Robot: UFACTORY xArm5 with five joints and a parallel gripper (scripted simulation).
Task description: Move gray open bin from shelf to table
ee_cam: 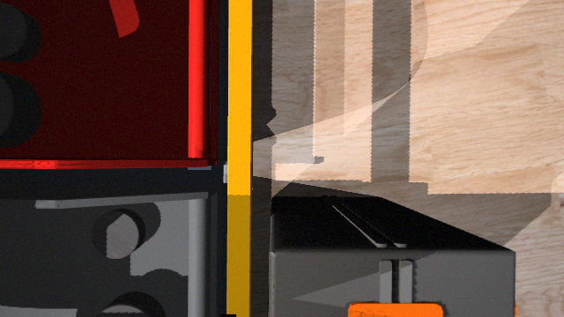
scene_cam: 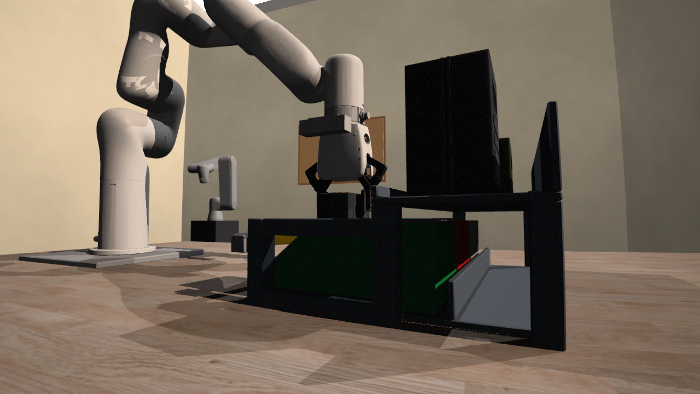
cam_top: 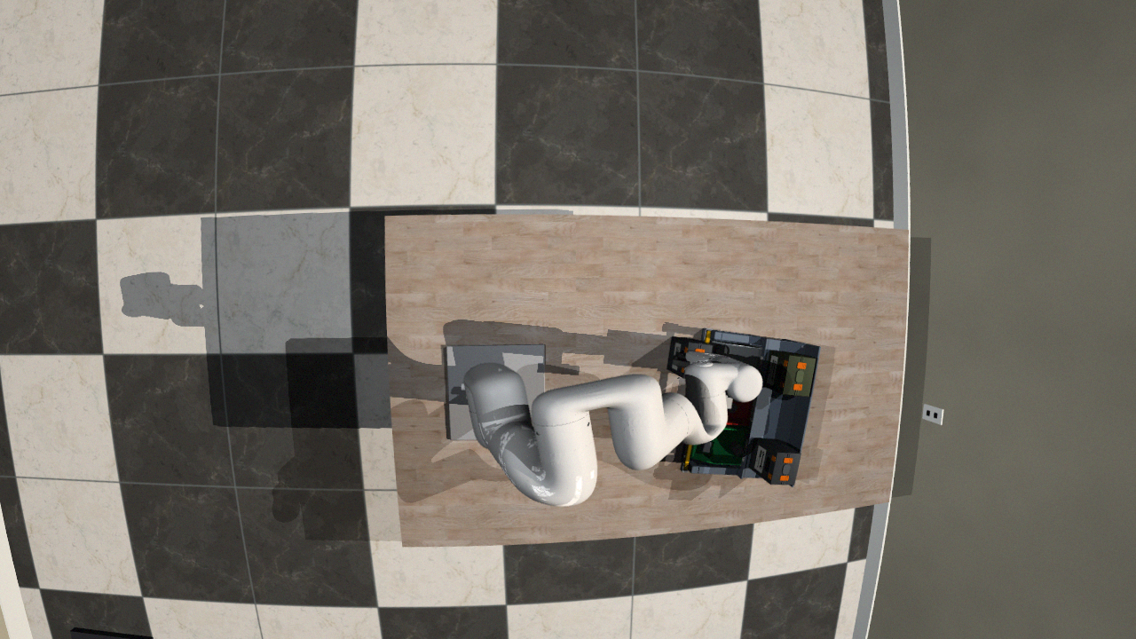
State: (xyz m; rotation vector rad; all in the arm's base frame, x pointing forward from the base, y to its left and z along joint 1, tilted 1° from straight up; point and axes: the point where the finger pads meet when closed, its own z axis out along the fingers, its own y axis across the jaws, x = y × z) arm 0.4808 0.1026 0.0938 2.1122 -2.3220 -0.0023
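The dark box lies 4 cm below my hand. Round my hand: gray open bin 15 cm ahead, 2 cm to the right, 6 cm below; then red bin 14 cm ahead, 13 cm to the right, 6 cm below; then yellow bar 3 cm ahead, 12 cm to the right, 5 cm below.
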